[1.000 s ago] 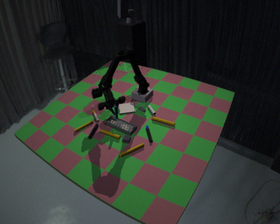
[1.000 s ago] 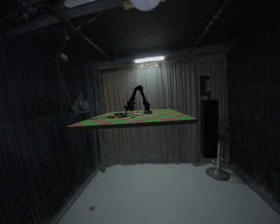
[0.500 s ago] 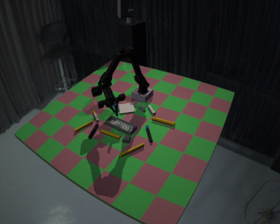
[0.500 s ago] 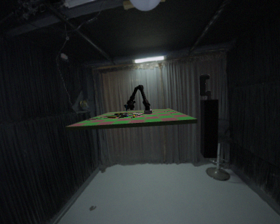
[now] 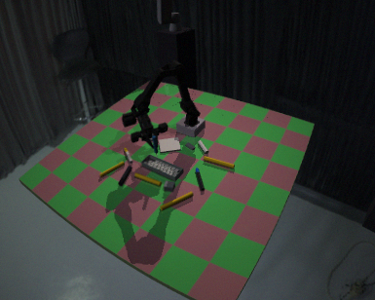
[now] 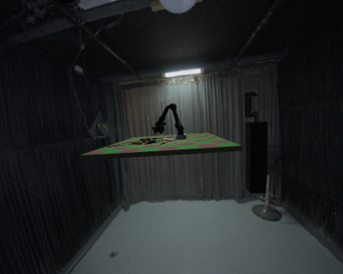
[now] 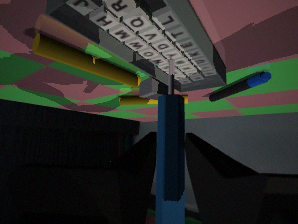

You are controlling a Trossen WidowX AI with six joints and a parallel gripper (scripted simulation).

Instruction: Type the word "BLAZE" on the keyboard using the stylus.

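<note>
Right now my gripper tip is 8 cm short of the grey block, 16 cm to the right of it and 9 cm above it. Also, from my gripper tip: white notepad (14 cm behind, 6 cm to the right, 10 cm below); then blue stylus (1 cm below); then stylus tip (5 cm below).
</note>
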